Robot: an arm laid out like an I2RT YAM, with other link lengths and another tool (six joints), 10 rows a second.
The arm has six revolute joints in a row. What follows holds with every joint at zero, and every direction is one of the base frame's.
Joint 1 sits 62.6 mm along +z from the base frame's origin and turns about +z.
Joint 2 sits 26.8 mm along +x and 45.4 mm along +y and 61 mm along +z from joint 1 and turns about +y.
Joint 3 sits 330 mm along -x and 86 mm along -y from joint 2 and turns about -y.
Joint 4 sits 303.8 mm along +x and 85.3 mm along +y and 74.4 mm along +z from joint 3 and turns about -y.
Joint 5 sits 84.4 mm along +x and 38.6 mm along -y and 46.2 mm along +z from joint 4 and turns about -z.
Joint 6 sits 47.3 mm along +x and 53.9 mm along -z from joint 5 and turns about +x.
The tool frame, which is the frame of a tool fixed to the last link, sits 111 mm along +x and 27 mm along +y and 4 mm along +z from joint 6; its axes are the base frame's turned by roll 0.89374, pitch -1.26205 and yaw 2.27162 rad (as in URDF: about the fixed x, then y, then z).
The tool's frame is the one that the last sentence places.
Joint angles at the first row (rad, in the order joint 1, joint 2, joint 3, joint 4, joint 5, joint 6):
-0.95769 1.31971 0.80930 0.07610 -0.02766 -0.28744
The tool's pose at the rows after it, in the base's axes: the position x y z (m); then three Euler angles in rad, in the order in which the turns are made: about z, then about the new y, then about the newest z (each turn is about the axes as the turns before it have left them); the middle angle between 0 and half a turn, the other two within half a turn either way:
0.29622, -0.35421, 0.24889, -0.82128, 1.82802, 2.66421
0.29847, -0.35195, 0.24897, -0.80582, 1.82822, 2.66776
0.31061, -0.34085, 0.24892, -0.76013, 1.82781, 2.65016
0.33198, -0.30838, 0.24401, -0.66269, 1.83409, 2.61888
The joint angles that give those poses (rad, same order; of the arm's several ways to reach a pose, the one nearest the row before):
-0.95770 1.31628 0.80891 0.07610 -0.03376 -0.28744
-0.95502 1.31627 0.80931 0.07494 -0.04596 -0.28935
-0.92221 1.31589 0.80892 0.07686 -0.05474 -0.31185
-0.84439 1.29528 0.78297 0.07877 -0.06695 -0.35153

